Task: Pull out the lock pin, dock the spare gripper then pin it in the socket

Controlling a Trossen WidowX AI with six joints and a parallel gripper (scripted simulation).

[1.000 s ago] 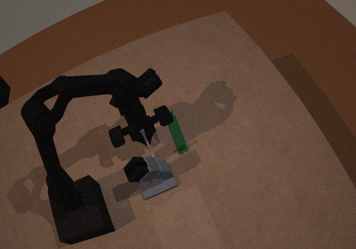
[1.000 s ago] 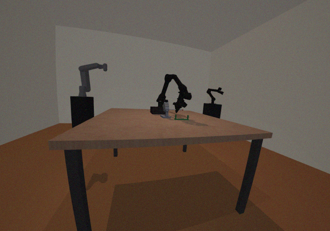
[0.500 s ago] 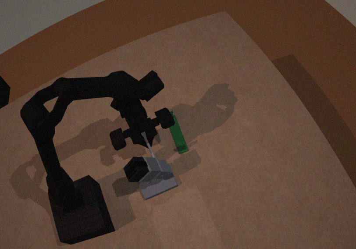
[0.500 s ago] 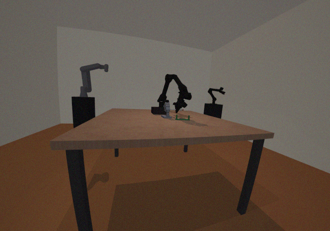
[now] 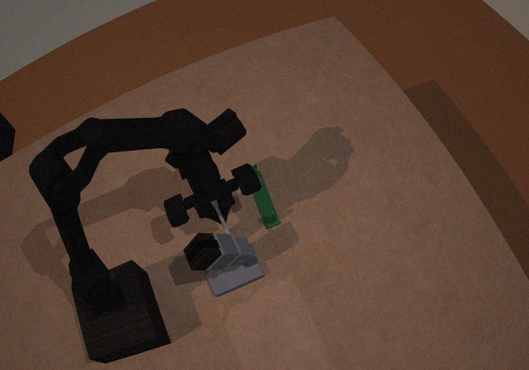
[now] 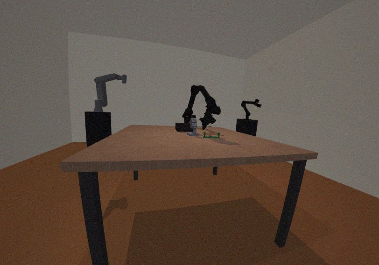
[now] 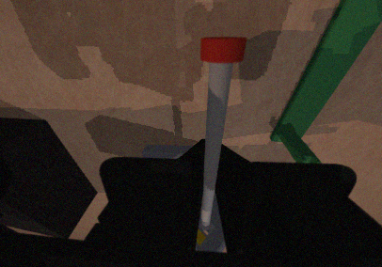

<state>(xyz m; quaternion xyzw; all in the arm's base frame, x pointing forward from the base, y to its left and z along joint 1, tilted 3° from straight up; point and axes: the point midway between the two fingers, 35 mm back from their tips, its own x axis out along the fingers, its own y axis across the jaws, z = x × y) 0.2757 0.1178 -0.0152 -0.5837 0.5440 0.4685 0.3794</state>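
Right now my gripper tip is 90 mm to the left of the grey mount. The rest, counted from my gripper tip: spare gripper (90 mm to the right, 70 mm above, 20 mm behind); then green cradle (90 mm ahead, 50 mm to the left, 30 mm below).
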